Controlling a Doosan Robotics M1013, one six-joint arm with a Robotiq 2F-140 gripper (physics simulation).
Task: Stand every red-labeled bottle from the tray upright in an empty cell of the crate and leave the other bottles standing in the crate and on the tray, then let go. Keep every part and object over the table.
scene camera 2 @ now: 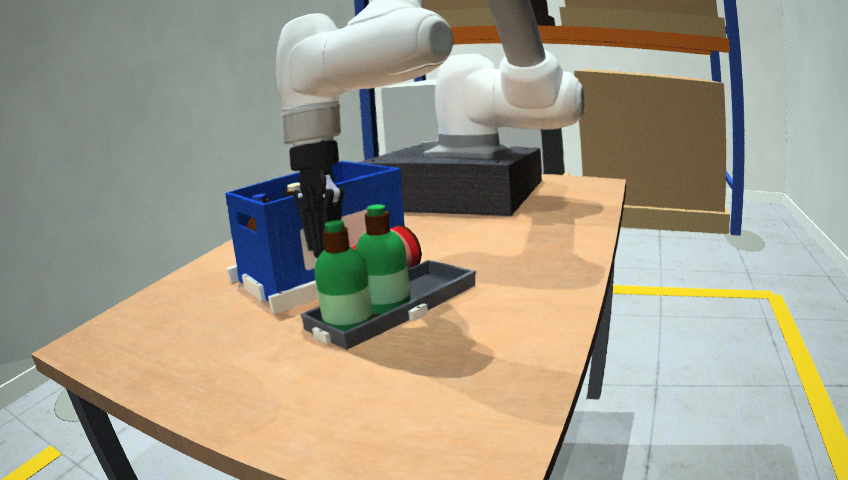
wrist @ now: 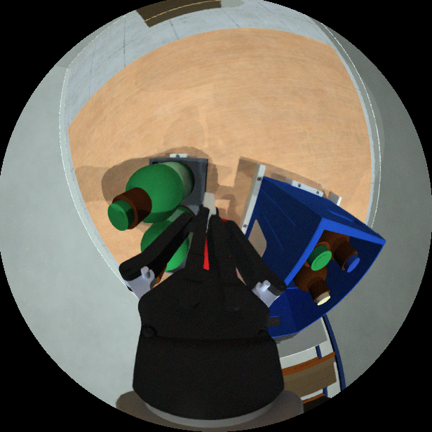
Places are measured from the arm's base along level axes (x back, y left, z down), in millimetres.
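Pixels of known places: arm's base at its link origin: [scene camera 2: 469,153].
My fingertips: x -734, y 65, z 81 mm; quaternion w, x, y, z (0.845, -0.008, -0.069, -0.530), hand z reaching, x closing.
Ahead of a thing's pixels: the offset from my fingertips to its top centre. "spot": to the spot under its first point. Level surfaces: height alone.
A red-labeled bottle @[dz -61, dx +110, dy +9 mm] [scene camera 2: 411,245] [wrist: 206,260] lies on its side behind the green bottles, near the crate; it is mostly hidden, and whether it touches the tray is unclear. Two green bottles @[dz -133, dx -42, dy +55 mm] [scene camera 2: 343,282] @[dz -133, dx +39, dy +72 mm] [scene camera 2: 383,261] [wrist: 156,192] [wrist: 157,244] stand upright on the dark tray @[spot: dz +6, dx +107, dy +147 mm] [scene camera 2: 450,286] [wrist: 200,169]. The blue crate @[dz -148, dx +113, dy -60 mm] [scene camera 2: 289,243] [wrist: 280,212] holds brown-necked bottles with green [wrist: 321,257], blue [wrist: 352,262] and cream [wrist: 323,299] caps. My gripper [scene camera 2: 318,252] [wrist: 207,199] is shut and empty, pointing down between the crate and the green bottles. The red-labeled bottle shows beyond its fingers in the wrist view.
White blocks @[spot: dz +7, dx -7, dy -77 mm] [scene camera 2: 291,296] [wrist: 253,195] border the crate's foot, and small white blocks @[spot: dz +17, dx +30, dy +130 mm] [scene camera 2: 418,311] [wrist: 178,155] sit against the tray. The black robot pedestal [scene camera 2: 458,187] stands behind the crate on the wooden table @[dz +28 mm] [scene camera 2: 238,386] [wrist: 240,90]. The table's right edge lies beyond the tray.
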